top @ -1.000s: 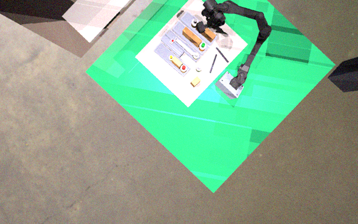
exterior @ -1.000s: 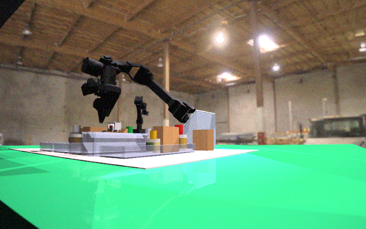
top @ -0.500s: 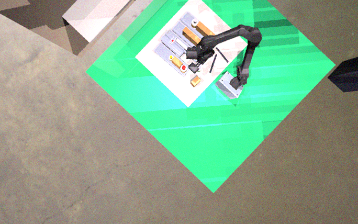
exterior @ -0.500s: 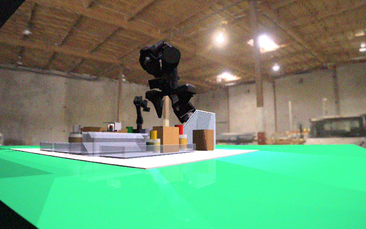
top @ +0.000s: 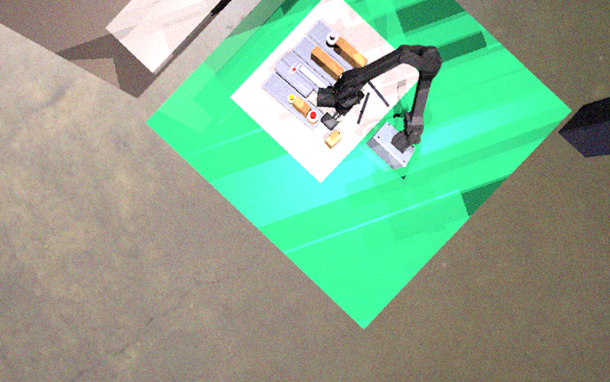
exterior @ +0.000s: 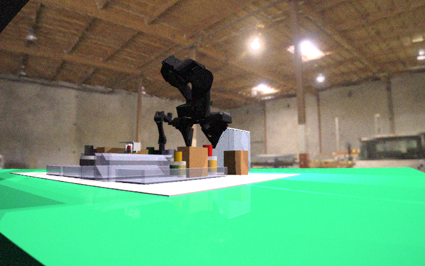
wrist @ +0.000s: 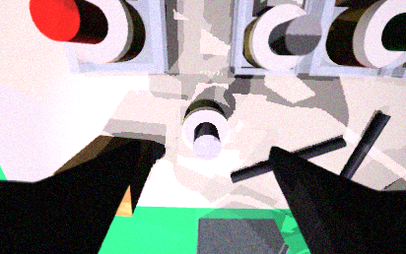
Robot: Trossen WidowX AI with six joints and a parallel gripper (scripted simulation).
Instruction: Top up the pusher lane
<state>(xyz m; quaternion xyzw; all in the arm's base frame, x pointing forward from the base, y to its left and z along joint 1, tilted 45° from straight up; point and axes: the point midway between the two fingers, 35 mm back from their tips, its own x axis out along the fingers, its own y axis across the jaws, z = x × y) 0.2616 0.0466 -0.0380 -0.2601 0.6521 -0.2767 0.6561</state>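
Now: the brown box 50 mm behind my gripper tip, 90 mm to the left of it and 40 mm below it. From my gripper tip the other things lie so: jar 80 mm ahead, 80 mm to the left, 30 mm below; then lane rack 220 mm ahead, 20 mm to the right, 60 mm below.
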